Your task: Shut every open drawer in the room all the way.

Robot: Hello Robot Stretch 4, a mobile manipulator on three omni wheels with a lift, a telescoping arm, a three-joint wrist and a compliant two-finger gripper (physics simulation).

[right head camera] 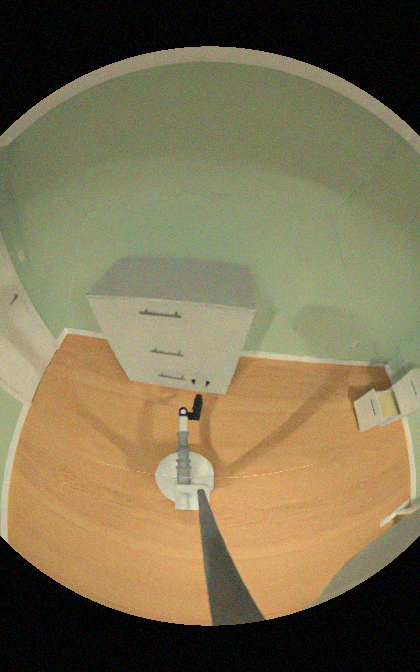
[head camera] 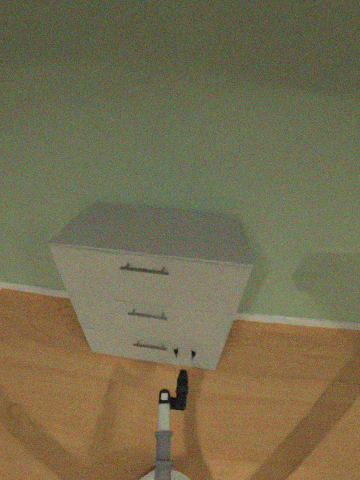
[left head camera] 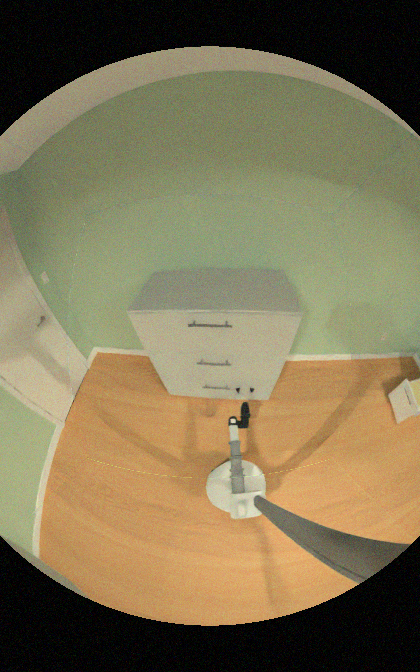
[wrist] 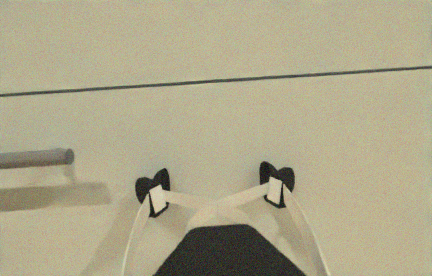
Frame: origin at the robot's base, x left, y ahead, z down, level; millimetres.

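Seen in the pictures: gripper, fingertip midpoint: (head camera: 185,349) (wrist: 214,181).
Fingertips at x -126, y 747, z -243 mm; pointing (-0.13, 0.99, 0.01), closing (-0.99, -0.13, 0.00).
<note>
A point is followed by its place in that frame.
A white dresser (head camera: 155,290) @(x 54, y 770, z -776 mm) (left head camera: 215,340) (right head camera: 175,335) with three drawers stands against the green wall. Its fronts look flush. The bottom drawer (head camera: 150,352) @(x 101, y 777, z -145 mm) (wrist: 215,130) @(x -130, y 744, z -291 mm) shows a thin dark seam above it in the wrist view, with its handle at the left. My gripper (head camera: 184,354) @(x -126, y 747, z -243 mm) (left head camera: 245,390) (right head camera: 200,383) (wrist: 214,181) @(x -126, y 747, z -243 mm) is open, its fingertips at the bottom drawer's front, right of the handle; contact is hard to tell. A small white cabinet (right head camera: 406,392) at the far right has a drawer (right head camera: 367,412) (left head camera: 403,401) standing open, its yellowish inside showing.
A white door (left head camera: 35,340) (right head camera: 20,330) is at the left. My round base (left head camera: 217,487) (right head camera: 167,477) stands on the wood floor in front of the dresser. A pale flat object (right head camera: 395,513) and a grey shape (right head camera: 365,560) show at the lower right.
</note>
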